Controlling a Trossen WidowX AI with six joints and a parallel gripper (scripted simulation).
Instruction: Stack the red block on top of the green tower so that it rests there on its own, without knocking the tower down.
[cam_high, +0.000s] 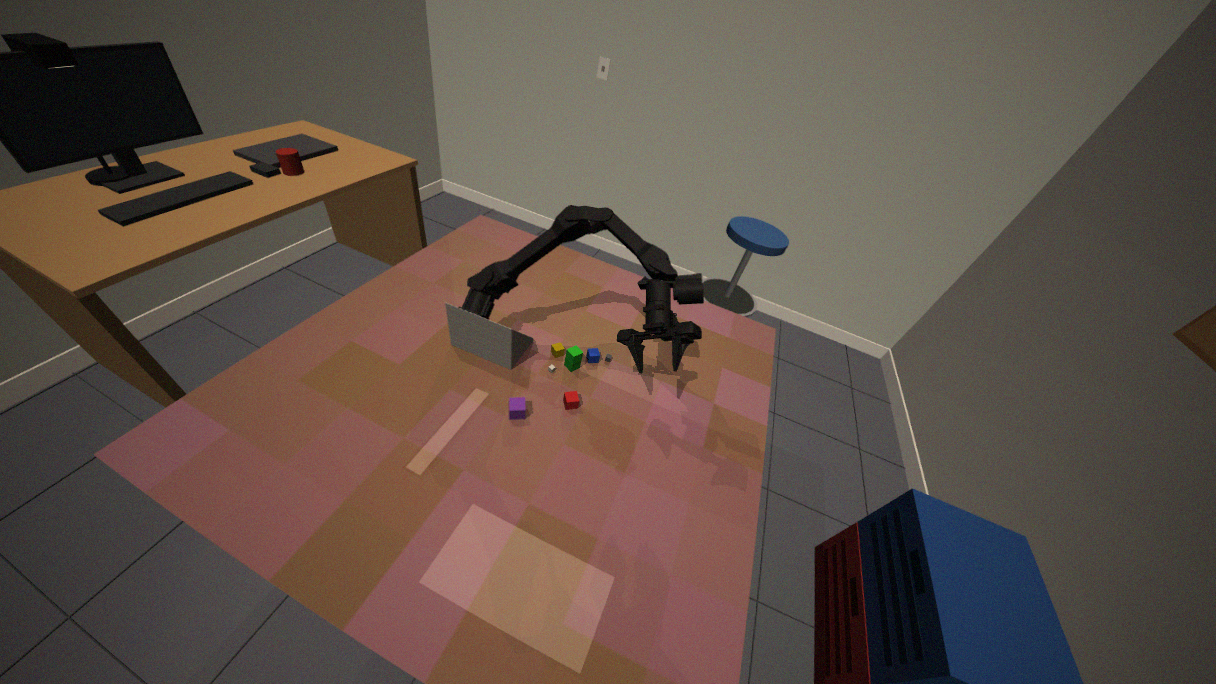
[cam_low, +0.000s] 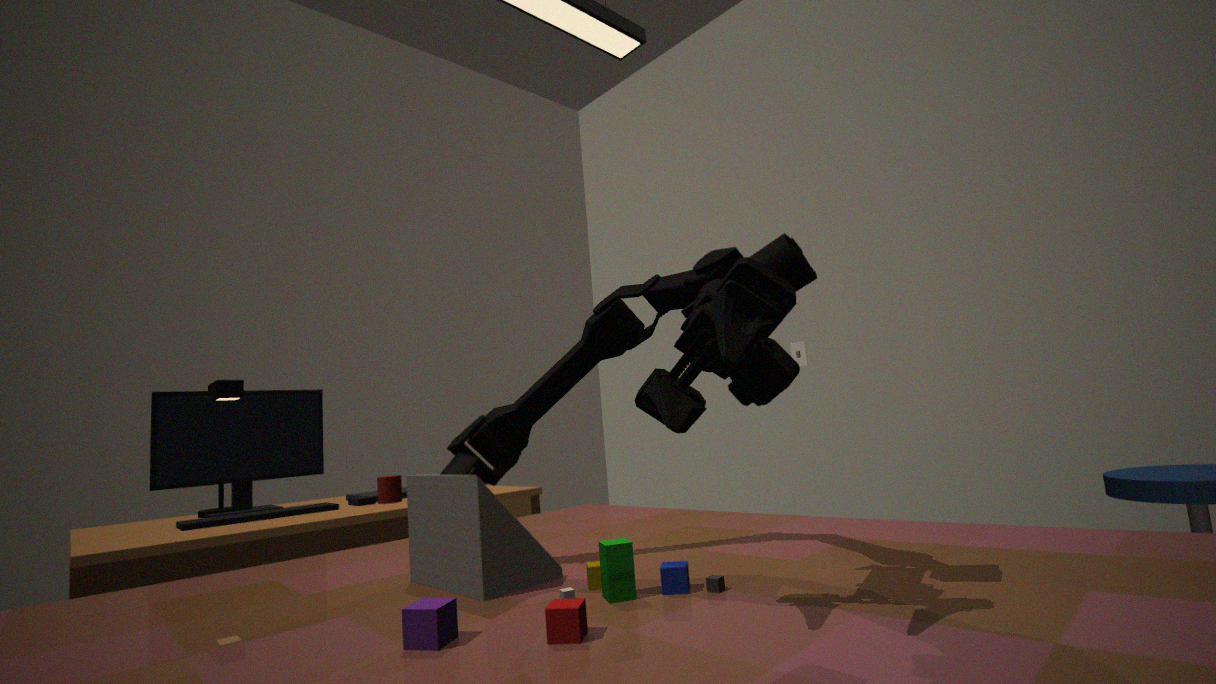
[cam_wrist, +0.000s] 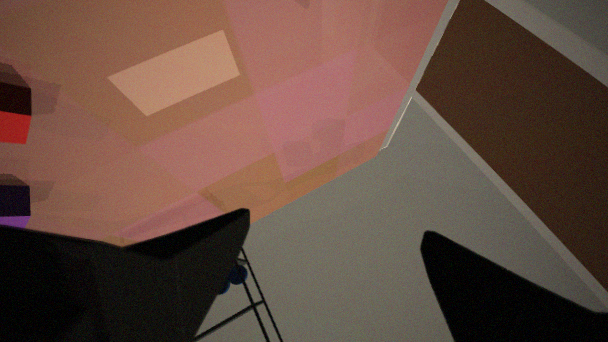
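Right now my gripper tip is 280 mm past the yellow cube, 210 mm above it and 150 mm to the right of it. Round my gripper tip: purple cube 290 mm behind, 200 mm below, 80 mm to the right; then blue cube 200 mm below, 180 mm to the left, 180 mm behind; then small grey cube 210 mm below, 200 mm to the left, 130 mm behind.
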